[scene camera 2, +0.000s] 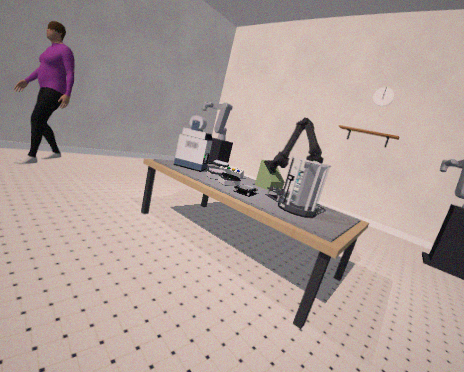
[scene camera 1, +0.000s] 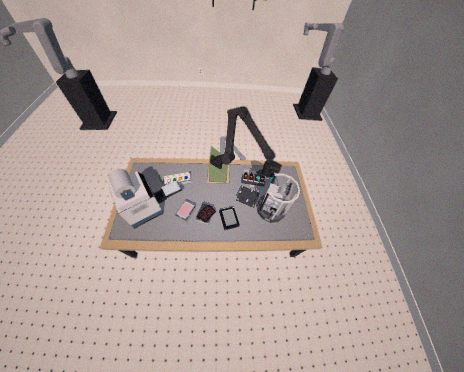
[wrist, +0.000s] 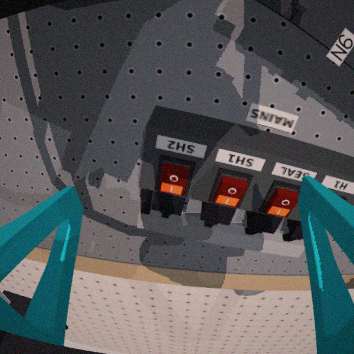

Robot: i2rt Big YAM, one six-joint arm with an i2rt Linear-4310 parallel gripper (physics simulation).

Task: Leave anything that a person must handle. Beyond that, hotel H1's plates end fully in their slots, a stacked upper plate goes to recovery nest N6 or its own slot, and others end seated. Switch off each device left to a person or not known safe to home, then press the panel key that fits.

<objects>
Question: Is my gripper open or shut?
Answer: Open.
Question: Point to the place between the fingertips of my gripper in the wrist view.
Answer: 185,192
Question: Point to an MAINS label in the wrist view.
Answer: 257,113
</objects>
